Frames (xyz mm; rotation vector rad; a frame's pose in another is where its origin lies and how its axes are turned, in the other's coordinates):
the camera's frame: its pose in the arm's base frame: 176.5 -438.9 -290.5 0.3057 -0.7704 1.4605
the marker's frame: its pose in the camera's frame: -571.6 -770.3 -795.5 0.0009 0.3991 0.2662
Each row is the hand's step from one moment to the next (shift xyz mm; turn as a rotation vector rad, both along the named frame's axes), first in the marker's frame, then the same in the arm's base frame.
Working: the marker's frame: its pose in the arm's base frame: 1177.9 -480.7 -1031.0 -0.0940 -0.4976 1.7030

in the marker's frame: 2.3 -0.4 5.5 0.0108 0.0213 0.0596
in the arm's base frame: -1.9 0.7 5.6 -0.0418 -0.0082 0.0481
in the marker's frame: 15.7 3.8 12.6 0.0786 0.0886 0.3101
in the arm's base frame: -10.9 11.2 13.3 -0.2013 -0.0188 0.2633
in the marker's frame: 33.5 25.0 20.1 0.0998 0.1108 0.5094
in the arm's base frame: -36.5 23.8 15.9 -0.2928 -0.0551 0.4393
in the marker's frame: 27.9 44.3 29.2 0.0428 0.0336 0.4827
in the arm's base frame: -56.2 13.9 15.7 -0.2013 -0.0939 0.4320
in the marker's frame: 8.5 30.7 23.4 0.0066 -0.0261 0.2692
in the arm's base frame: -37.8 -1.6 11.4 -0.0675 -0.0639 0.2541
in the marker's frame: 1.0 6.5 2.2 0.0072 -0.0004 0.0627
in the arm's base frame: -6.9 -0.4 -0.2 -0.0221 -0.0101 0.0582
